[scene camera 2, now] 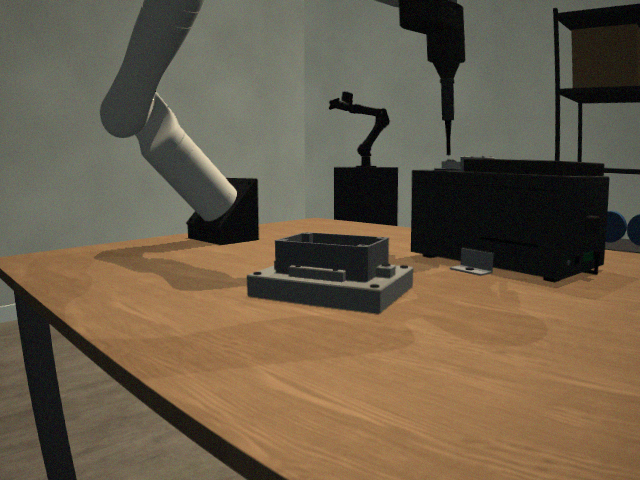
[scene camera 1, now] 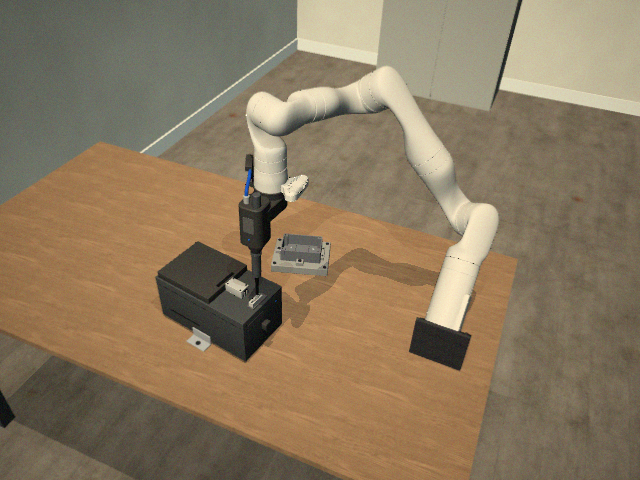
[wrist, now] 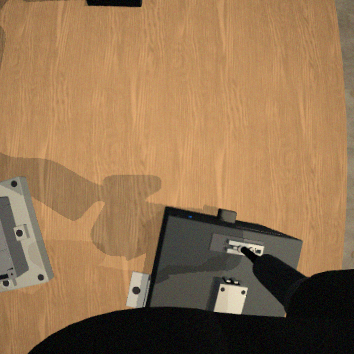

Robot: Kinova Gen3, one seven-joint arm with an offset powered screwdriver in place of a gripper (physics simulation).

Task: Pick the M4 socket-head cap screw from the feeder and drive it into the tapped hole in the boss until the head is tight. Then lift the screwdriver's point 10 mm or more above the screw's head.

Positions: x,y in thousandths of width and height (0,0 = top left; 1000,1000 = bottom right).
Observation:
I see a black feeder box (wrist: 524,764).

